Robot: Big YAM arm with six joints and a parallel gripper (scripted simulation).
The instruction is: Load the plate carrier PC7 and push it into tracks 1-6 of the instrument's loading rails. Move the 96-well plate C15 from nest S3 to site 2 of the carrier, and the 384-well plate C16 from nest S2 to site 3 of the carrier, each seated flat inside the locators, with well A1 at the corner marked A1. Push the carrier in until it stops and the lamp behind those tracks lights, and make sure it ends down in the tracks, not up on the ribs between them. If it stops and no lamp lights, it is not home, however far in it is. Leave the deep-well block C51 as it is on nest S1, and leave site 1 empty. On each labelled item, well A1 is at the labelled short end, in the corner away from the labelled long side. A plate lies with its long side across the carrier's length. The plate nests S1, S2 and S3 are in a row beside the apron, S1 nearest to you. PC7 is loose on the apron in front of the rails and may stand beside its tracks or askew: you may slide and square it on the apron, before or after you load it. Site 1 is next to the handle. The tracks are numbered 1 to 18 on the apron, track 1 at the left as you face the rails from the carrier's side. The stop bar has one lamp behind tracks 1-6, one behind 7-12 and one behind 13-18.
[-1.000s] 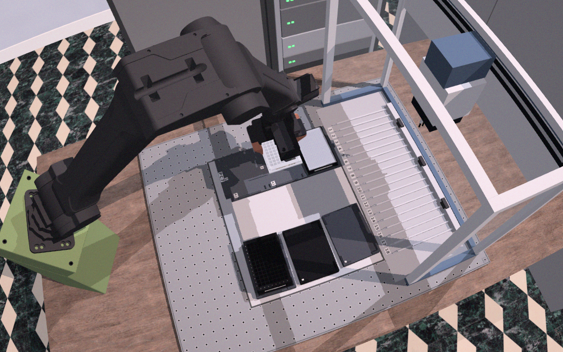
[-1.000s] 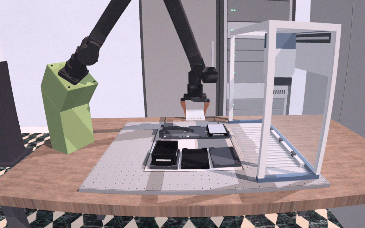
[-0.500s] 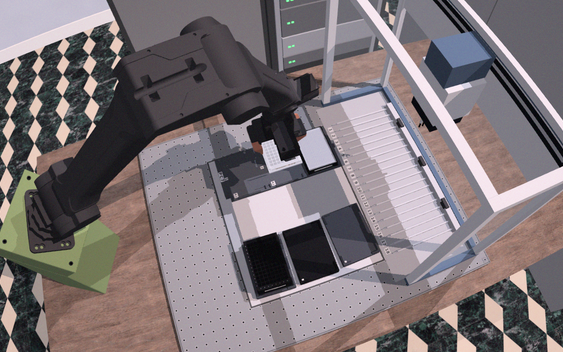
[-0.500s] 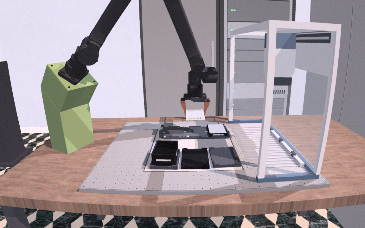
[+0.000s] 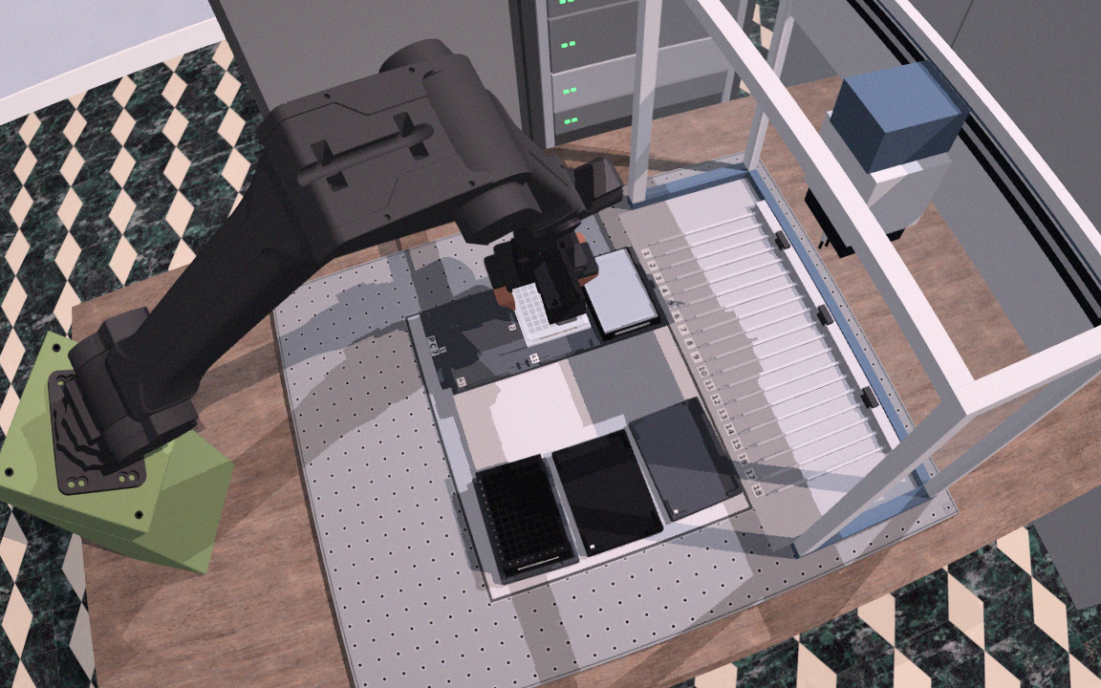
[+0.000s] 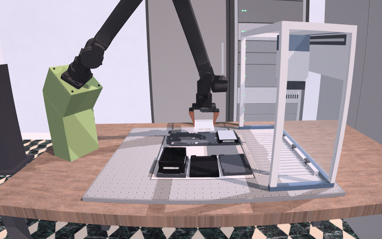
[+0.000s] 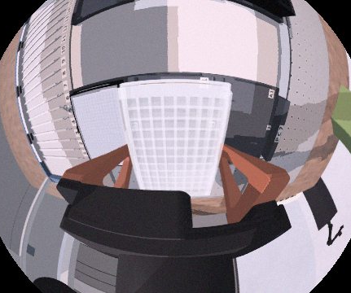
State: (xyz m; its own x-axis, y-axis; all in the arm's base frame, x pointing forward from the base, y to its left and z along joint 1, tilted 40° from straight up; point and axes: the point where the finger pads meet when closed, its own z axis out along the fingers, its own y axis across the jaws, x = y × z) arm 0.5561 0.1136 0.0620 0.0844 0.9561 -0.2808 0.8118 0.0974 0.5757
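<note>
Right now the dark carrier PC7 is 60 mm below my hand. Also, from my hand: nest S2: 30 mm behind, 260 mm to the right, 70 mm below; white 96-well plate C15: right at my hand; nest S3: 80 mm ahead, 260 mm to the right, 70 mm below.
</note>
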